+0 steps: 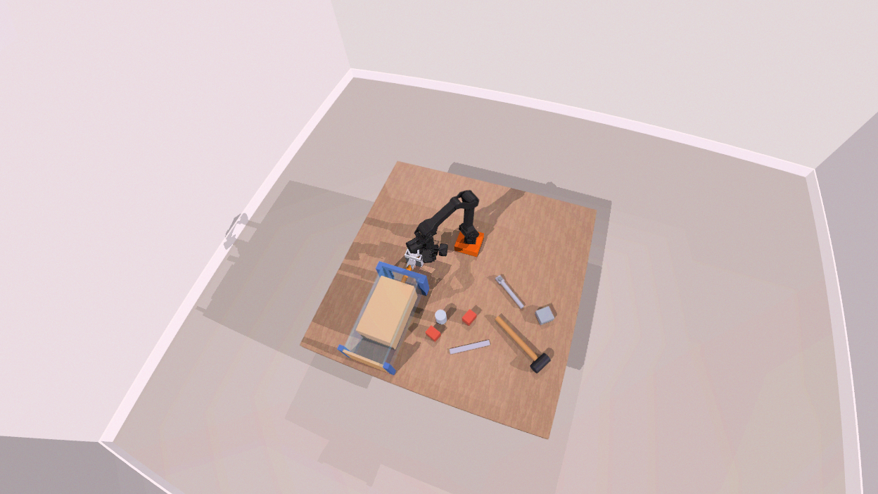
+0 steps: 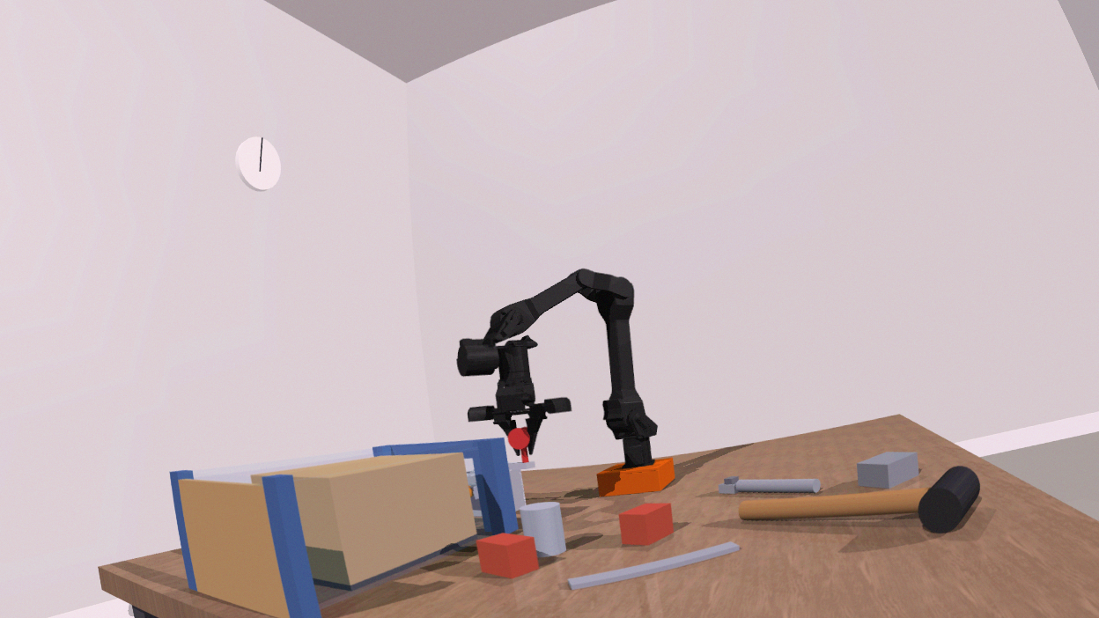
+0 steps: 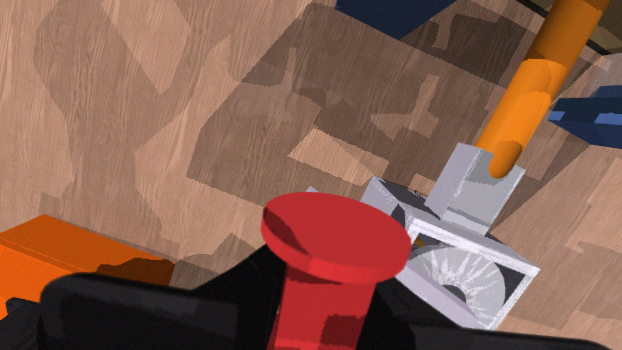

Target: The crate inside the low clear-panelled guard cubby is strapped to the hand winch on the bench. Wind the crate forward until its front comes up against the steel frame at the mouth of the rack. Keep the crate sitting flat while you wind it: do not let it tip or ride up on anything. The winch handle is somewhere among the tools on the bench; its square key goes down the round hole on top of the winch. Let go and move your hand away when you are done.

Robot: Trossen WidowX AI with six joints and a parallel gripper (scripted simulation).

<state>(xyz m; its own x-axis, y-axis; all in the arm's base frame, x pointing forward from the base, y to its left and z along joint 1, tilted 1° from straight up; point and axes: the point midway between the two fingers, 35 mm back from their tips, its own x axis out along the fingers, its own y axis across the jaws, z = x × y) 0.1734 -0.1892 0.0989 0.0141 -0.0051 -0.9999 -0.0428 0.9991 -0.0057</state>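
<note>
Right now my gripper tip is 60 mm past the grey winch, 100 mm to the left of it and 80 mm above it. Round my gripper tip: grey winch handle 20 mm behind, 30 mm to the right, 10 mm below; red knob 20 mm above; blue frame bar 120 mm ahead, 120 mm to the right, 10 mm below.
</note>
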